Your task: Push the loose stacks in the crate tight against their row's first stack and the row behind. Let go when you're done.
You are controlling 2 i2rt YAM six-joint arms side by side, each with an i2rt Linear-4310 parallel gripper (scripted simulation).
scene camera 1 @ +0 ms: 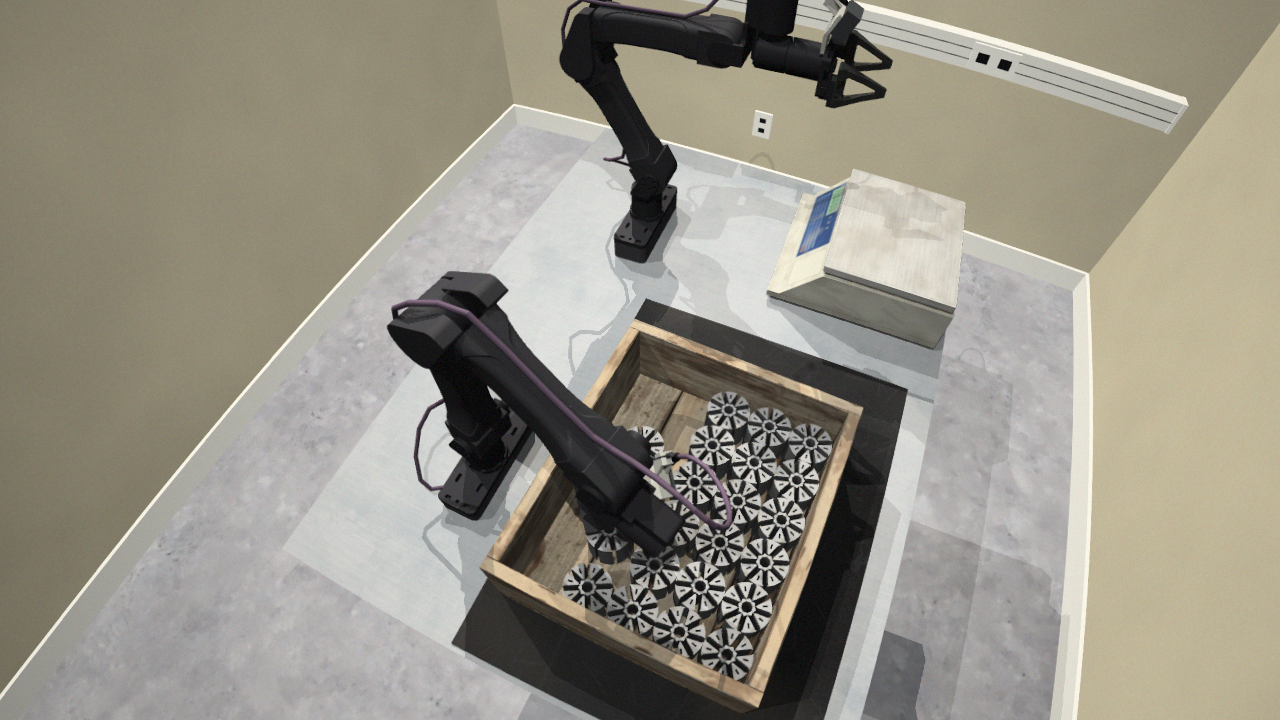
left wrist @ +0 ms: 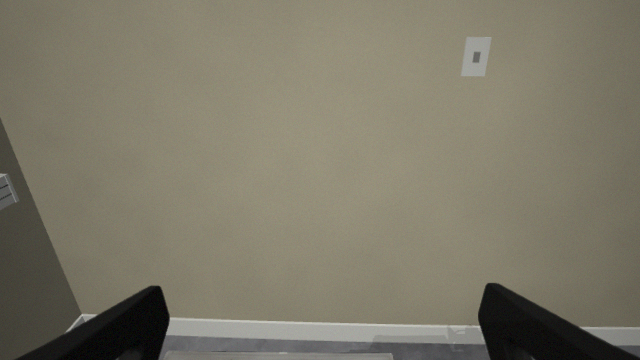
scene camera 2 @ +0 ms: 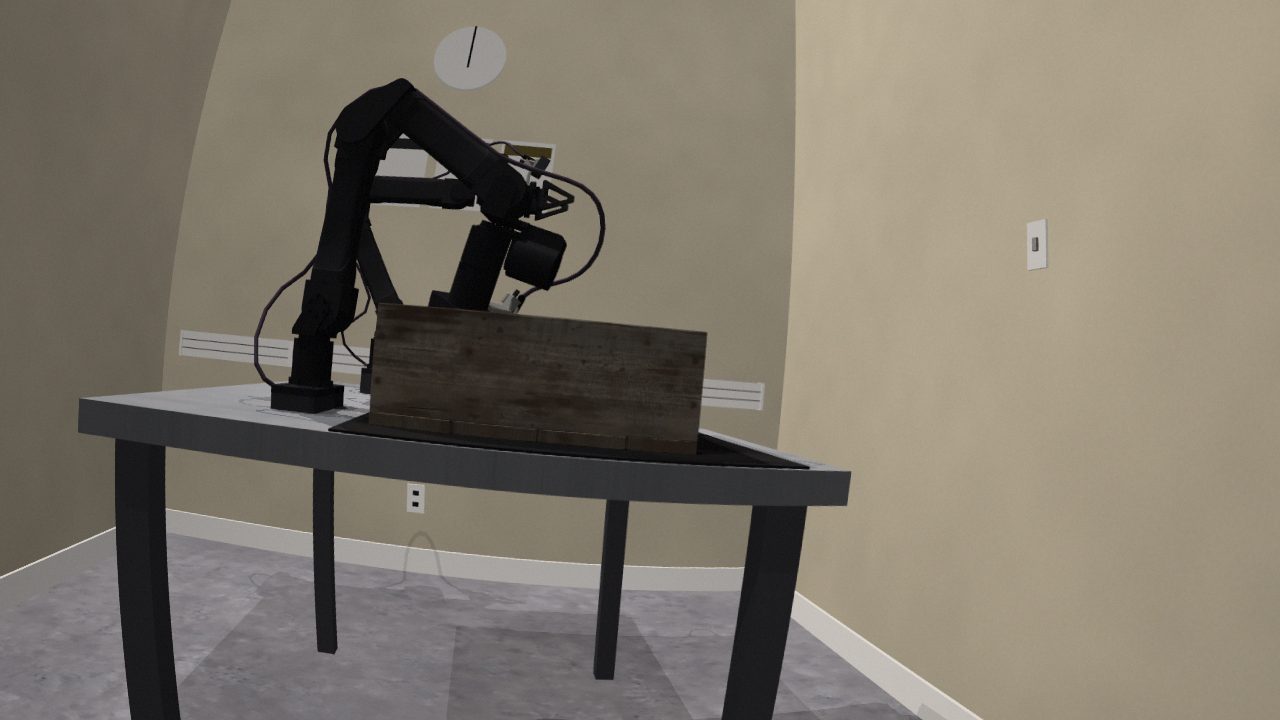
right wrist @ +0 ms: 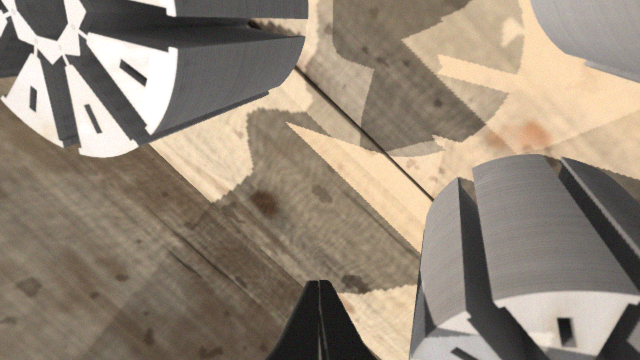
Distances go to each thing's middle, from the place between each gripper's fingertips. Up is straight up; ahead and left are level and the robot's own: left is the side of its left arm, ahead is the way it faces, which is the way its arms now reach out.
Labels:
I see the wooden crate [scene camera 1: 655, 378] 12 cm ahead of my right hand, 4 cm to the left of it and 3 cm below it. Round my right hand: scale [scene camera 1: 897, 238]: 27 cm ahead, 70 cm to the left.
I see the scale 380 mm below my left hand [scene camera 1: 888, 78], 100 mm ahead of it and 70 mm to the left of it. The rest, counted from my left hand: wooden crate 590 mm to the right, 410 mm below, 50 mm behind.

